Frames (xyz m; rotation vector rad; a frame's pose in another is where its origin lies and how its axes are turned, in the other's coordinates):
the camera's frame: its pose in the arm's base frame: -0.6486 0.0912 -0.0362 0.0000 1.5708 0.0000
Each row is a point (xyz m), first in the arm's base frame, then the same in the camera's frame.
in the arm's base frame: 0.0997 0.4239 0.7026
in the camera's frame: -0.7388 0.3327 0.7483
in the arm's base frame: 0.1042 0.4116 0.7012
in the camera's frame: -0.7374 0.3204 0.7528
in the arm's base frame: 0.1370 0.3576 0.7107
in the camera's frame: -0.7469 0.2664 0.7856
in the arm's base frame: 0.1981 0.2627 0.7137
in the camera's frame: -0.7499 0.1715 0.8467
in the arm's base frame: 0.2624 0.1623 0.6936
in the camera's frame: -0.7298 0.0711 0.9110
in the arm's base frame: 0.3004 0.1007 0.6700
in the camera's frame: -0.7062 0.0095 0.9490
